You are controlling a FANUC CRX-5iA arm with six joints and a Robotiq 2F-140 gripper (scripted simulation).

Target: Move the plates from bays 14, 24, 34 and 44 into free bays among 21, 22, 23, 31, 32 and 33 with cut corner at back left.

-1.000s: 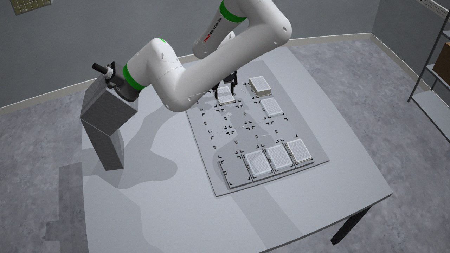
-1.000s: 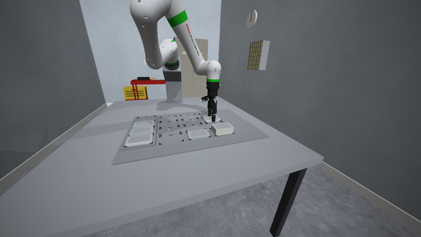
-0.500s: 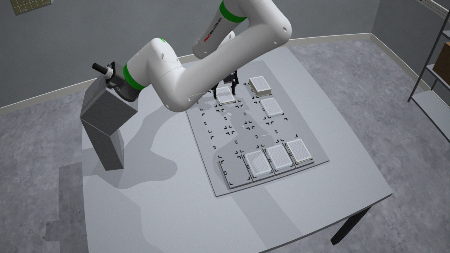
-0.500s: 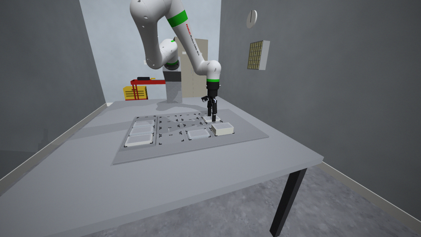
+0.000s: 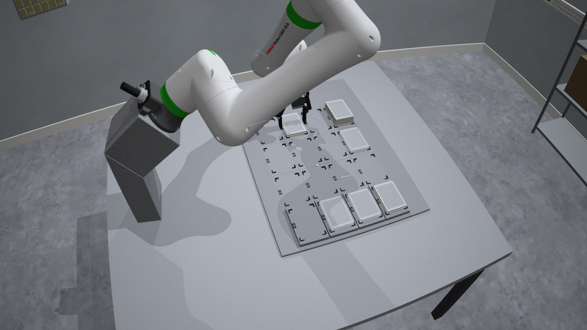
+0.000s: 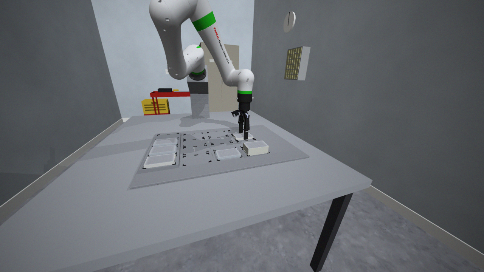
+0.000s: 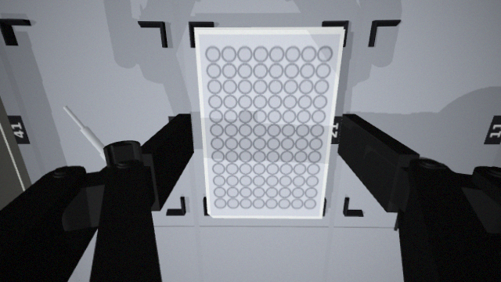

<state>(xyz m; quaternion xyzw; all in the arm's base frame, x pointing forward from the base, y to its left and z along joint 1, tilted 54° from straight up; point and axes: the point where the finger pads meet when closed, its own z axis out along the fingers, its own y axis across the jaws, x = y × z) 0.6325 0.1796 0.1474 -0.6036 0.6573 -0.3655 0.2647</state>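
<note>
The bay label 34 is 50 mm behind my hand, 490 mm to the right of it and 20 mm below it. Also, from my hand: small white disc 30 mm behind, 240 mm to the right, 30 mm below; sealed deep-well block 210 mm ahead, 50 mm to the right, 10 mm below; small white square 50 mm behind, 130 mm to the right, 30 mm below.
</note>
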